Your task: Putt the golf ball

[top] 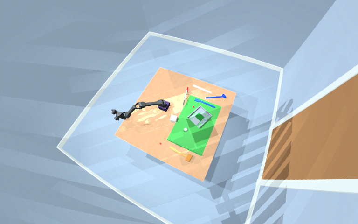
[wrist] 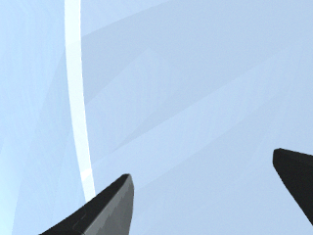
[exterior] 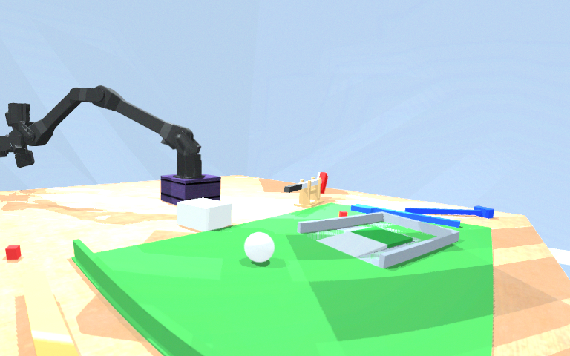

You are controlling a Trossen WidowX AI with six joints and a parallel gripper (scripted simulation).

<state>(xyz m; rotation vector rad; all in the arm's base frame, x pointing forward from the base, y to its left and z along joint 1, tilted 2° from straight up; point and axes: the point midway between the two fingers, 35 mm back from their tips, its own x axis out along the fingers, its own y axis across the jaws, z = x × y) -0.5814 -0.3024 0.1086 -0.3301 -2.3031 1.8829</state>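
Right now my gripper tip is 990 mm short of the white golf ball, 70 mm to the right of it and 140 mm above it. The rest, counted from my gripper tip: white block: 790 mm ahead, 170 mm to the left, 140 mm below; then green mat: 1090 mm ahead, 200 mm to the left, 160 mm below; then wooden stand: 850 mm ahead, 550 mm to the left, 130 mm below.
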